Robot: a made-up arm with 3 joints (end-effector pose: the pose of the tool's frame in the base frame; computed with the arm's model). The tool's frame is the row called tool.
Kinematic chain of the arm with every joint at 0, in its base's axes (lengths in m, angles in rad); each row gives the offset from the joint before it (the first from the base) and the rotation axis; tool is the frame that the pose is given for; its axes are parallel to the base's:
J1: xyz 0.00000 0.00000 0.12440 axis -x
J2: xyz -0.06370 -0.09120 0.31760 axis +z
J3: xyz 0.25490 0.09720 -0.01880 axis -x
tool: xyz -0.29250 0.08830 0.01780
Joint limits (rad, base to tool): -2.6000..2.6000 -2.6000..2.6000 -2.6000..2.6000
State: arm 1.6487 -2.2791 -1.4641
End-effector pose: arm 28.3 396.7 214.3 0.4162 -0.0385 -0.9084 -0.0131
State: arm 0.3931 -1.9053 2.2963
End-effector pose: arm -2.3 17.4 356.3 0.1299 -0.5648 0.6637 -0.4730
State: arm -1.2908 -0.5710 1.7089
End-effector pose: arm -39.8 -196.5 197.0 0.9386 -0.1991 0.2809 -0.0200
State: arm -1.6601 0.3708 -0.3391
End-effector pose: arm -162.0 -348.7 151.3 0.5314 0.8268 -0.1131 0.1456
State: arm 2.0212 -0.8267 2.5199
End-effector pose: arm -62.8 226.8 58.4 0.5898 0.7006 -0.0991 0.3893
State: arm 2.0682 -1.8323 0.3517
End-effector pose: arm 125.9 299.7 78.9 0.2150 -0.5697 -0.6003 -0.5186
